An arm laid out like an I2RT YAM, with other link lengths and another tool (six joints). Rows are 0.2 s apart.
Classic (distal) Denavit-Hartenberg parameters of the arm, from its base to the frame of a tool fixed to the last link. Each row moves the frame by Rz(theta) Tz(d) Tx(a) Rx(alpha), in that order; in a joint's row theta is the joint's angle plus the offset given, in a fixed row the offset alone. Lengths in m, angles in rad.
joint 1: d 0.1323; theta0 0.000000; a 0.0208; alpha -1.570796
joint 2: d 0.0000; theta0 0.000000; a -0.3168; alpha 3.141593
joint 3: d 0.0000; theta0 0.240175; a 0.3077; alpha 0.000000
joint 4: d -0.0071; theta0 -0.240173; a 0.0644; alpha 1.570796
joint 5: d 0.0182; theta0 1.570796; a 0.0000; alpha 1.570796
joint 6: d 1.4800; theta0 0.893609; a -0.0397; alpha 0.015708
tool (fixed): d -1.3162; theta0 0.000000; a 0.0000; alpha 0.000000
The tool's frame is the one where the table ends.
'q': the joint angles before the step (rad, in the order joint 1, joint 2, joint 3, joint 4, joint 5, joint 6). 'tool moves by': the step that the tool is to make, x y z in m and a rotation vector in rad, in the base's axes. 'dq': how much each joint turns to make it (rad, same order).
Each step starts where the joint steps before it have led.
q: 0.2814 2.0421 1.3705 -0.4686 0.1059 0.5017
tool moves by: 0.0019 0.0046 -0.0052 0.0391 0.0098 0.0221
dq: -0.0083 0.0166 0.0040 0.0147 -0.0493 -0.0108
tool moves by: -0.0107 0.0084 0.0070 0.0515 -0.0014 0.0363
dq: 0.0015 -0.0348 -0.0379 0.0187 -0.0593 -0.0105
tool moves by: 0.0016 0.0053 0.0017 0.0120 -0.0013 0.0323
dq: -0.0003 0.0077 0.0146 -0.0028 -0.0243 -0.0244
